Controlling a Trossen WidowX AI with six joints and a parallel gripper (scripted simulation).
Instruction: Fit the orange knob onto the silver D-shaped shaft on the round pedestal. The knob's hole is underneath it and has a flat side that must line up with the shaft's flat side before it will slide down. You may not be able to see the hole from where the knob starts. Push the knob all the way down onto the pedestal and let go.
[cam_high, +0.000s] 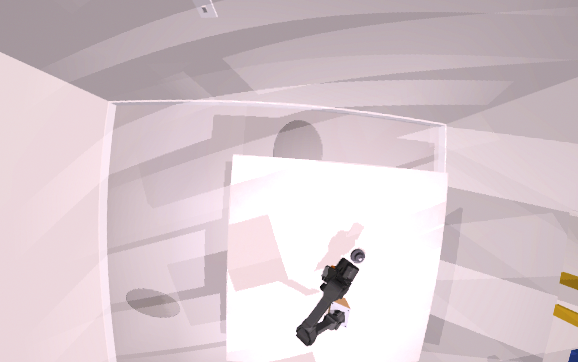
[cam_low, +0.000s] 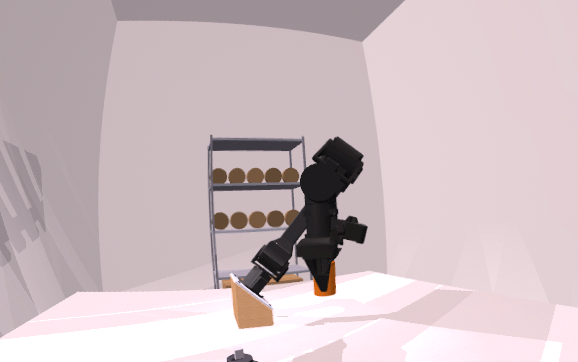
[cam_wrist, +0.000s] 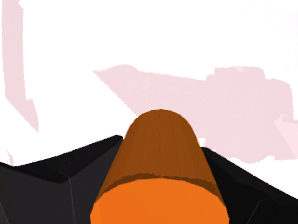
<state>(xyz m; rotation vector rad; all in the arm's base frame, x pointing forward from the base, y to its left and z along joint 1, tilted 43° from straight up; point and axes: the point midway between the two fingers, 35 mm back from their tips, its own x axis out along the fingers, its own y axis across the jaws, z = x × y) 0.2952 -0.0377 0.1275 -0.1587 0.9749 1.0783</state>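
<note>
The silver shaft is 1 cm ahead of my gripper tip, 17 cm to the right of it and 11 cm below it. From my gripper tip the other things lie so: orange knob: 3 cm above.
</note>
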